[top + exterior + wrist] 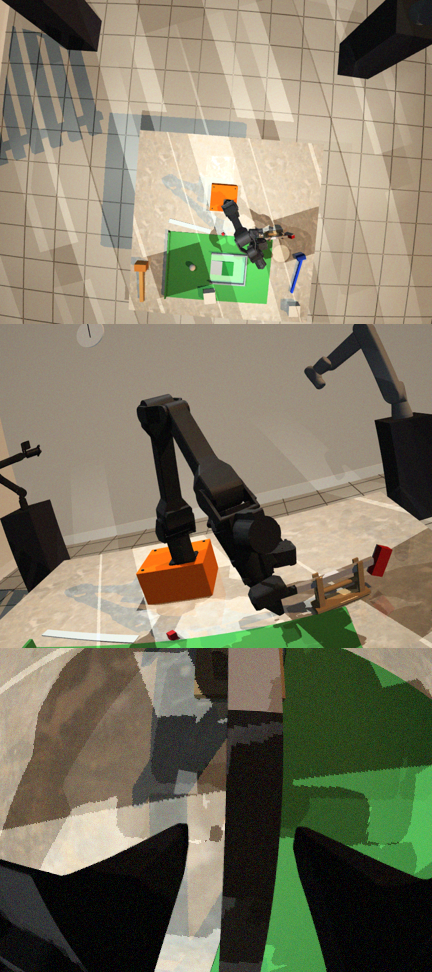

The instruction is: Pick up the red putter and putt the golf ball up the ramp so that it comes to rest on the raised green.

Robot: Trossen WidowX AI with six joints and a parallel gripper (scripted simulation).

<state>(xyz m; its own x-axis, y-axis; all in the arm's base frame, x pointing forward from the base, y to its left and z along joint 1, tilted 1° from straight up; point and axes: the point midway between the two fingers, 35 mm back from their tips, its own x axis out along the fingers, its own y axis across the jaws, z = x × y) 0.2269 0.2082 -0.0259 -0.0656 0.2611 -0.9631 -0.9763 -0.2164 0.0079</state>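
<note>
Right now the white strip is 20 mm behind my gripper tip, 460 mm to the right of it and 30 mm below it. From my gripper tip the other things lie so: red putter 30 mm behind, 110 mm to the left, 30 mm above; wooden rack 30 mm behind, 130 mm to the left; small red cube 220 mm to the right, 20 mm below.
</note>
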